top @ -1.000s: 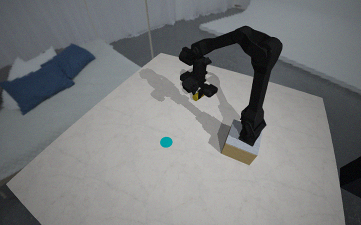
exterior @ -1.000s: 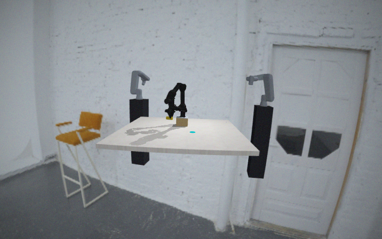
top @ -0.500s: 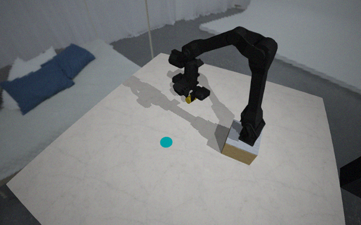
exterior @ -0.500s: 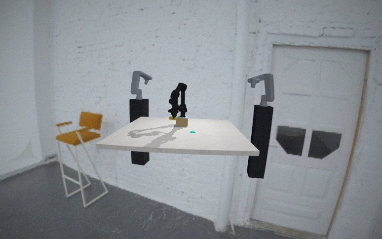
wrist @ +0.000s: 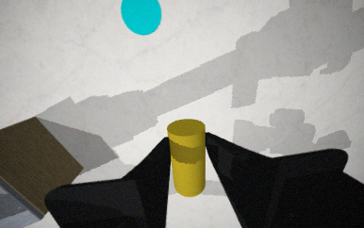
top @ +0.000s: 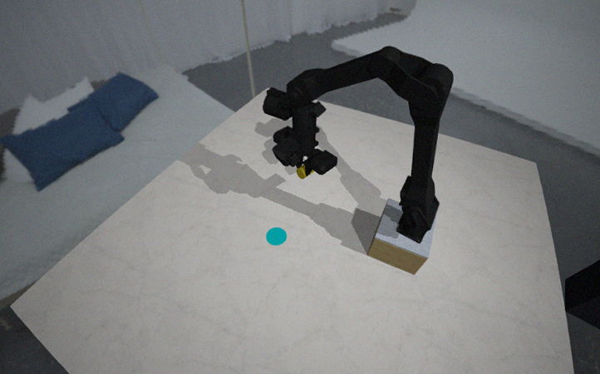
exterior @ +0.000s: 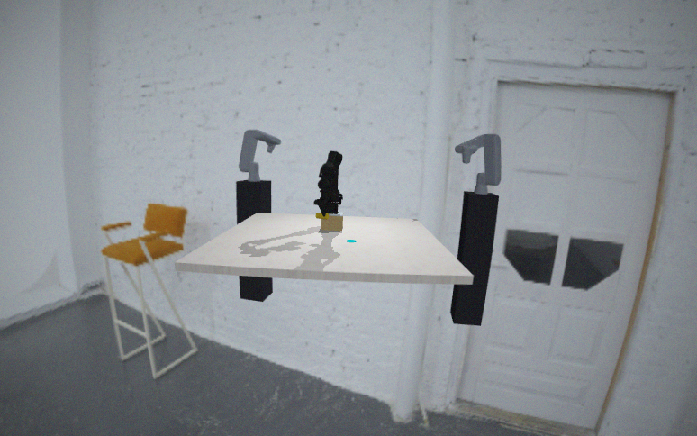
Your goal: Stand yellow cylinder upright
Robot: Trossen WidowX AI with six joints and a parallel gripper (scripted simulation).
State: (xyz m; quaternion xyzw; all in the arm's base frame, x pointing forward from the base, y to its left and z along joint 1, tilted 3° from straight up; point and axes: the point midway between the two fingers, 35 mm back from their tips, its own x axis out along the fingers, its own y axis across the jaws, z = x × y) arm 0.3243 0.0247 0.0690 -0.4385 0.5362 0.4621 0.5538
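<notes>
Now: gripper tip 10 mm past the cyan circle, 150 mm to the right of it and 140 mm above it. The rest, counted from my gripper tip: yellow tall cylinder: 20 mm to the right.
</notes>
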